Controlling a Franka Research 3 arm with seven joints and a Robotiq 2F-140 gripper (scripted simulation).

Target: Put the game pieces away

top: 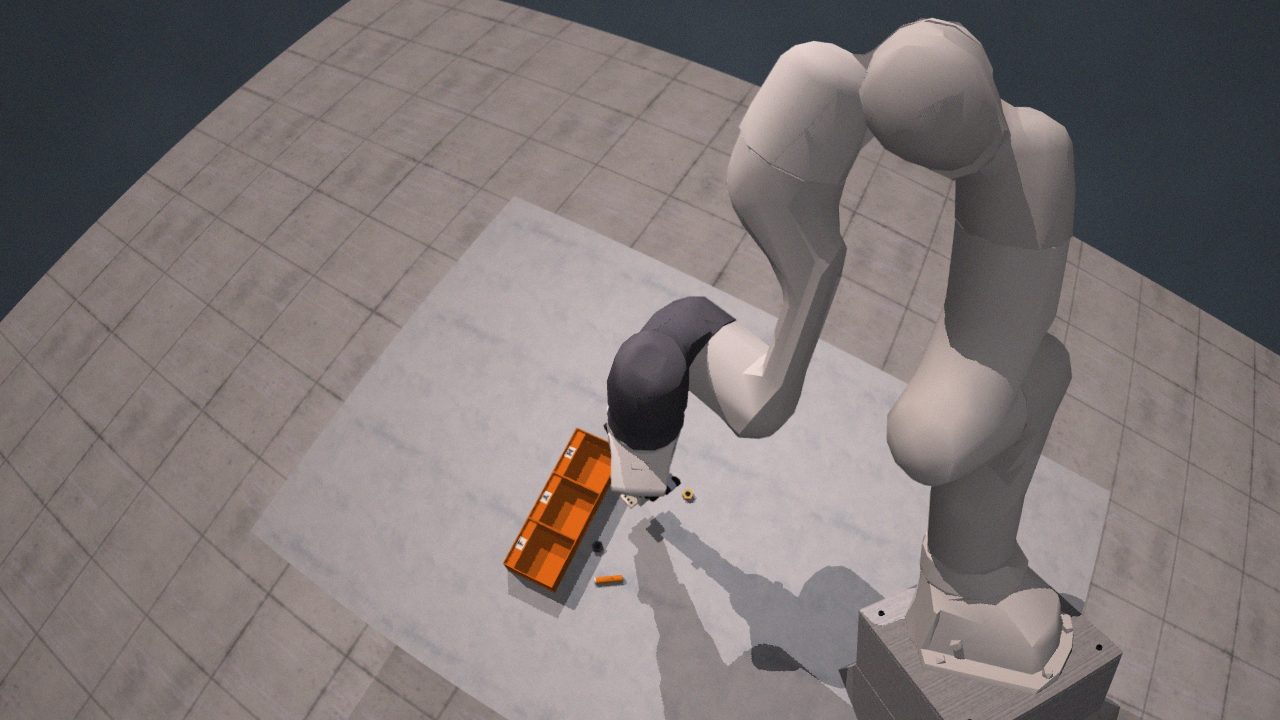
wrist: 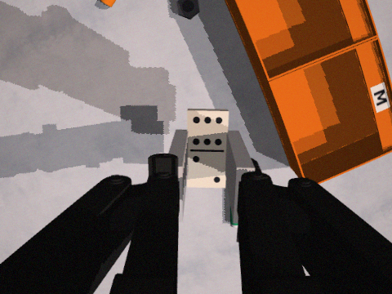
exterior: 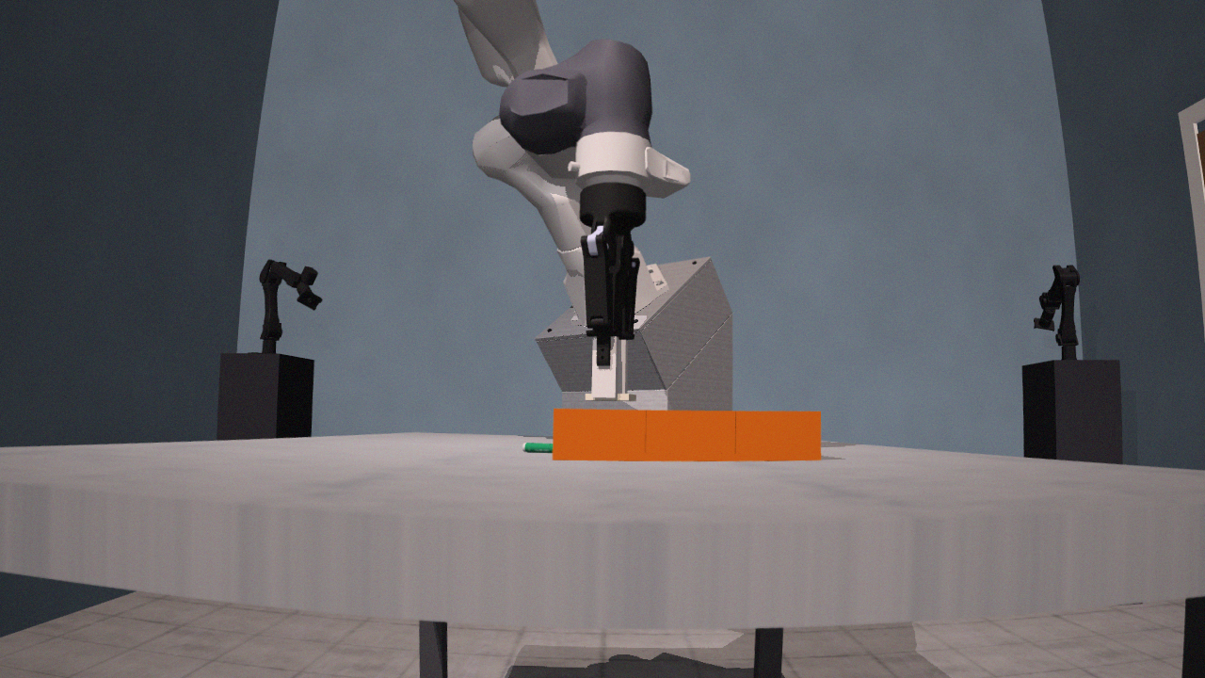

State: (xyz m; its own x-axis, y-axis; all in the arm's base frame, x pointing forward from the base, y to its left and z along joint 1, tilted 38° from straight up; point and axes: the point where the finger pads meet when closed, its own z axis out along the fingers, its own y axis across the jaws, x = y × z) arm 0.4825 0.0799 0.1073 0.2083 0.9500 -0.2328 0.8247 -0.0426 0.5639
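Right now my hand is 3 cm above the white domino. Round my hand: green cylinder (9 cm below, 7 cm to the right, 1 cm ahead); then yellow nut (9 cm below, 6 cm to the right, 6 cm behind); then black nut (10 cm to the left, 9 cm below, 1 cm ahead).
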